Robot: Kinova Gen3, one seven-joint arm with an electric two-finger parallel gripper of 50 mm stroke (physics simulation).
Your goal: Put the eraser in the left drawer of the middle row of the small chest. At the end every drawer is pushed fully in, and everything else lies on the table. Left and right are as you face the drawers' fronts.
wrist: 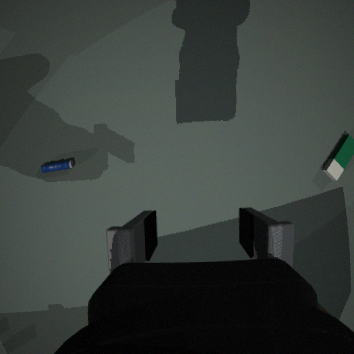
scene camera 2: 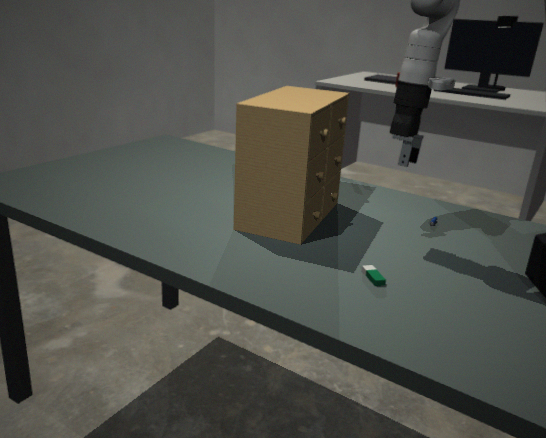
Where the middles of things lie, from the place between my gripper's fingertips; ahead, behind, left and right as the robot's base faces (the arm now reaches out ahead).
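Relative to the small wooden chest [scene camera 2: 273, 130], my gripper is 4 cm above, 2 cm to the right and 28 cm short of it.
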